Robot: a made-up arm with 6 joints. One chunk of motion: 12 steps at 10 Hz.
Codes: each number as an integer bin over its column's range. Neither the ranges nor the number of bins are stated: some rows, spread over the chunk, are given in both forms.
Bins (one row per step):
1: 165 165 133 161 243 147
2: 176 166 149 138 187 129
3: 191 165 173 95 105 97
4: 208 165 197 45 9 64
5: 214 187 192 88 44 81
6: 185 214 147 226 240 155
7: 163 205 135 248 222 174
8: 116 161 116 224 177 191
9: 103 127 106 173 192 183
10: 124 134 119 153 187 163
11: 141 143 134 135 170 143
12: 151 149 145 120 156 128
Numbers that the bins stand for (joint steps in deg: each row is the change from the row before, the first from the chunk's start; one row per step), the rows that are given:
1: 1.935 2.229 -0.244 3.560 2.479 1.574
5: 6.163 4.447 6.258 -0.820 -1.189 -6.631
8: -2.292 1.826 -2.117 7.340 1.262 7.044
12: 0.727 0.617 1.078 1.100 0.875 -0.788
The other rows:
2: 2.884 2.330 1.519 2.180 1.447 -0.664
3: 4.178 2.229 4.164 -0.400 -0.065 -4.642
4: 5.645 2.229 6.809 -3.400 -1.834 -8.744
6: 3.661 7.168 1.299 7.460 2.424 2.569
7: 1.763 6.261 -0.024 8.780 2.092 4.931
9: -3.414 -1.600 -3.219 4.280 1.539 6.049
10: -1.602 -0.895 -1.787 3.080 1.447 3.563
11: -0.135 0.012 -0.134 2.000 1.133 1.077

